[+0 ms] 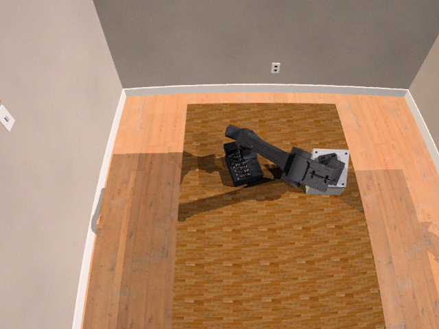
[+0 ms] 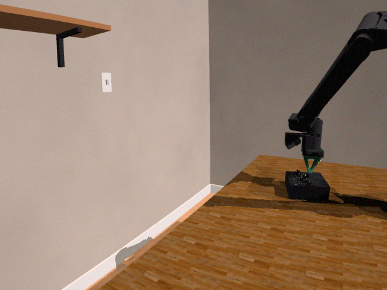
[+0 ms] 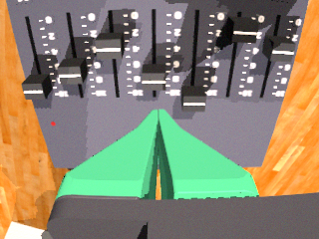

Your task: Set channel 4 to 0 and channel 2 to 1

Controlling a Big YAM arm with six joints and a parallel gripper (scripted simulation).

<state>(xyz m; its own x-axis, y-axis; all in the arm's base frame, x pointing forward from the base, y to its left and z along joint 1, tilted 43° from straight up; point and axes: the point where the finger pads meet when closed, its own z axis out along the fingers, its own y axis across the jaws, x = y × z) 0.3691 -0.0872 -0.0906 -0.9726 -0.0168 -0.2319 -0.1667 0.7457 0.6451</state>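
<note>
Now: the channel 3 cap 2 cm to the right of my hand, 2 cm below it and 1 cm ahead of it. Also, from my hand: channel 5 fader cap: 3 cm to the left, 3 cm ahead, 2 cm below; then channel 6 fader cap: 5 cm to the left, 2 cm below, 1 cm ahead; then channel 4 fader cap: 2 cm below, 2 cm ahead.
</note>
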